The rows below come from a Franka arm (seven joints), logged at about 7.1 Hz.
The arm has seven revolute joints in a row. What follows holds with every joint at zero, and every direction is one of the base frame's. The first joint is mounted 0.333 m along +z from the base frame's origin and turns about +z. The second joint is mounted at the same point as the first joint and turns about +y. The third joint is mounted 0.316 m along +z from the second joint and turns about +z. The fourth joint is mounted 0.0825 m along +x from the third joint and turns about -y. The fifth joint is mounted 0.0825 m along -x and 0.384 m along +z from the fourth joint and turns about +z. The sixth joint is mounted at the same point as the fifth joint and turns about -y. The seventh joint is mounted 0.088 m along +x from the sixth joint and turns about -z. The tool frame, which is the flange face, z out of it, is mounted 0.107 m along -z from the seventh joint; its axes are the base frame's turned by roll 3.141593, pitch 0 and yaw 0 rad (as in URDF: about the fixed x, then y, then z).
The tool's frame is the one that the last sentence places.
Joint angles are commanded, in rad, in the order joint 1, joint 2, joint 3, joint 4, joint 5, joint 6, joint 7. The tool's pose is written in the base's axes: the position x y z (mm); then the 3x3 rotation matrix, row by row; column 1 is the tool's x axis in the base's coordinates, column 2 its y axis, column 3 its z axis. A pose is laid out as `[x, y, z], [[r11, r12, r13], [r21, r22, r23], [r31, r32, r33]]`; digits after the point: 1 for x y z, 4 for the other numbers.
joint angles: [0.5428 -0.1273 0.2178 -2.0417 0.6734 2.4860 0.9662]
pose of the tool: [406.4, 390.1, 560.2], [[0.8376, -0.5173, 0.1755], [-0.4890, -0.5667, 0.6631], [-0.2436, -0.6413, -0.7276]]
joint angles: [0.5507 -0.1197 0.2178 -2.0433 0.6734 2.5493 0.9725]
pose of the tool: [409.6, 391.5, 562.0], [[0.8294, -0.5129, 0.2216], [-0.5110, -0.5361, 0.6719], [-0.2258, -0.6705, -0.7067]]
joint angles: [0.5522 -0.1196 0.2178 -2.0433 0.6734 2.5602 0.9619]
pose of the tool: [409.9, 391.7, 563.1], [[0.8341, -0.5013, 0.2302], [-0.5083, -0.5362, 0.6739], [-0.2144, -0.6791, -0.7021]]
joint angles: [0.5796 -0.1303 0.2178 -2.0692 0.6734 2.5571 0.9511]
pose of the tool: [395.2, 399.5, 555.2], [[0.8510, -0.4843, 0.2029], [-0.4813, -0.5649, 0.6703], [-0.2100, -0.6681, -0.7138]]
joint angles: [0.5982 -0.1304 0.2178 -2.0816 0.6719 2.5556 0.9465]
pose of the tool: [386.8, 405.8, 548.6], [[0.8607, -0.4748, 0.1836], [-0.4640, -0.5834, 0.6666], [-0.2094, -0.6589, -0.7225]]
